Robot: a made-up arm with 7 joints.
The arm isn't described. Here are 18 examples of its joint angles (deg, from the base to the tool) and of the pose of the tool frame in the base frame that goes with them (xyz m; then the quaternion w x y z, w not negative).
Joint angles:
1: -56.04 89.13 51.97 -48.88 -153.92 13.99 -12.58
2: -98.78 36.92 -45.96 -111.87 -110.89 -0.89 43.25
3: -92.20 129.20 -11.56 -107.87 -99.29 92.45 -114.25
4: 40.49 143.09 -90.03 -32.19 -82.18 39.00 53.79
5: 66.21 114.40 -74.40 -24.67 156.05 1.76 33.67
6: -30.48 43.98 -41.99 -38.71 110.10 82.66 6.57
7: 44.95 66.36 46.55 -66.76 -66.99 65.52 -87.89
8: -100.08 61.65 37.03 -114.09 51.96 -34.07 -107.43
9: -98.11 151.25 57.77 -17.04 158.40 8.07 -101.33
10: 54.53 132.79 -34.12 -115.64 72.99 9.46 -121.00
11: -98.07 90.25 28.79 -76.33 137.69 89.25 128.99
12: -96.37 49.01 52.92 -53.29 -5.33 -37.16 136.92
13: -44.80 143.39 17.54 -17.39 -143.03 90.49 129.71
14: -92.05 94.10 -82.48 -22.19 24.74 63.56 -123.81
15: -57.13 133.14 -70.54 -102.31 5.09 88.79 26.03
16: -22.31 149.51 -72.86 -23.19 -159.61 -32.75 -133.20
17: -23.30 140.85 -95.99 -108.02 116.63 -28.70 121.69
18: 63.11 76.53 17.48 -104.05 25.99 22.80 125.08
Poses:
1: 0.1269 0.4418 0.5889 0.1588 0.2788 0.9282 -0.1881
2: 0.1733 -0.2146 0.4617 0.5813 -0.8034 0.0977 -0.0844
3: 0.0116 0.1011 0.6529 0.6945 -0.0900 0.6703 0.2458
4: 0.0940 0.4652 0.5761 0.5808 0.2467 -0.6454 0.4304
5: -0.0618 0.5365 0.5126 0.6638 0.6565 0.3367 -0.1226
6: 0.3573 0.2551 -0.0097 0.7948 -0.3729 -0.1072 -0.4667
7: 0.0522 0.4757 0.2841 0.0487 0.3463 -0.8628 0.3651
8: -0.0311 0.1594 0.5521 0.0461 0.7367 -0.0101 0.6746
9: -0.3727 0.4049 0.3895 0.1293 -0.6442 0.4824 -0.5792
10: 0.0789 0.2412 0.1694 0.5336 0.1558 -0.0401 0.8303
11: 0.0059 0.2785 0.6199 0.5226 -0.5591 -0.5345 -0.3586
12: 0.3244 0.3369 0.6132 0.2715 0.1750 0.9303 -0.1739
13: -0.1551 0.3137 0.6822 0.4307 -0.7356 -0.4539 -0.2595
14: 0.3023 0.4619 0.5031 0.0698 -0.1380 0.6391 -0.7534
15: 0.2230 0.2816 0.4513 0.4541 0.6293 0.5561 -0.2976
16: -0.0675 0.3698 0.7502 0.3539 0.6696 0.6530 -0.0017
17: 0.0522 0.3767 0.2444 0.7583 0.1502 -0.4988 0.3920
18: 0.0841 0.3140 0.1795 0.9347 0.2383 -0.2634 0.0103
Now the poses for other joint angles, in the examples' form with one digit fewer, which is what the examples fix.
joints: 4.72 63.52 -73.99 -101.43 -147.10 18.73 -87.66
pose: 0.050 0.078 -0.064 0.803 -0.301 -0.374 -0.352
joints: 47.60 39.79 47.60 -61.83 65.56 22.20 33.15
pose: -0.167 0.429 0.140 0.891 0.395 -0.170 0.146
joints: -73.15 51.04 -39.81 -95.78 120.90 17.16 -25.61
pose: 0.425 -0.057 0.438 0.136 0.115 -0.756 -0.629
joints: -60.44 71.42 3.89 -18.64 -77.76 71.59 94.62
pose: 0.312 0.422 0.385 0.505 0.823 0.147 0.216
